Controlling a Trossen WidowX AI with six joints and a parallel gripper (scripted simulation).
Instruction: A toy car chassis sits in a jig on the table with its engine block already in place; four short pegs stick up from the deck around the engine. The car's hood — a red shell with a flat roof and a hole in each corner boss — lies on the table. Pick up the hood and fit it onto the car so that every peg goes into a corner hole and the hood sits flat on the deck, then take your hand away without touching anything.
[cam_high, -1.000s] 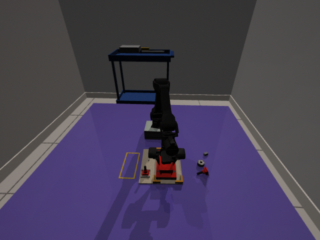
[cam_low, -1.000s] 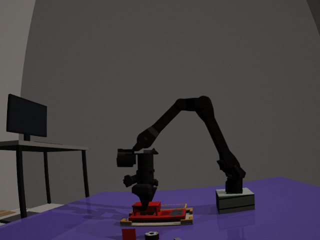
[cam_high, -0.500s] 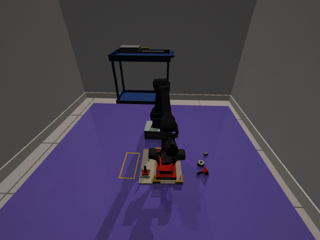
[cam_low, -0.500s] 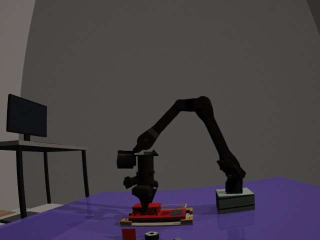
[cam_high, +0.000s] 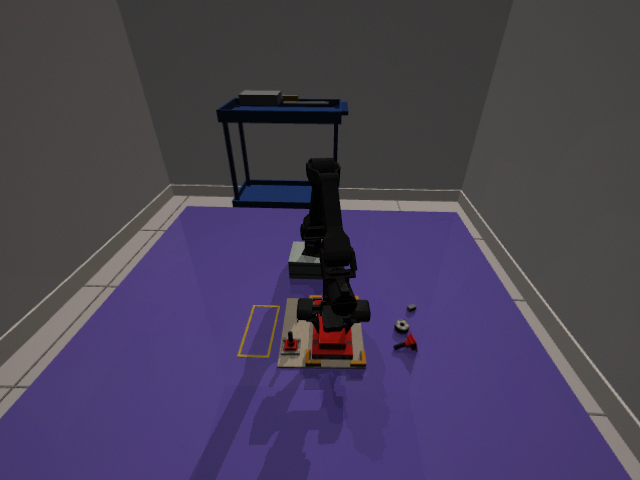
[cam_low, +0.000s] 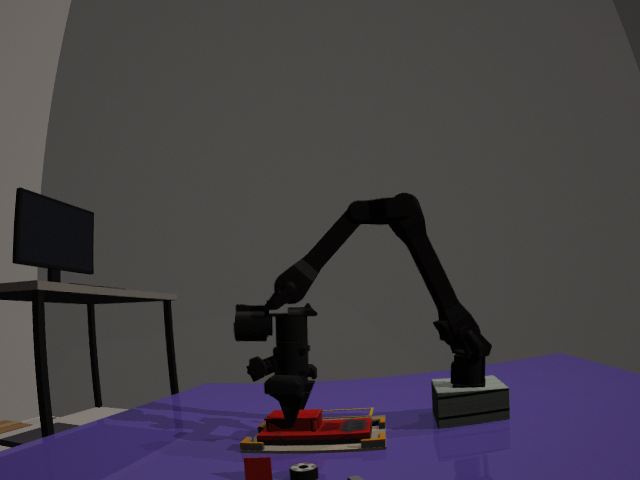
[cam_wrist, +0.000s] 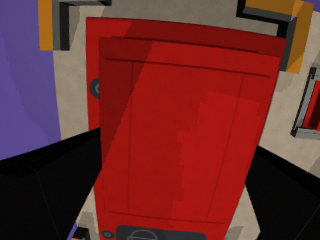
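The red hood is 10 mm above my gripper tip. Round my gripper tip: black wheel: 100 mm behind, 190 mm to the left, 30 mm below; then grey engine block: 10 mm to the left, 10 mm below.
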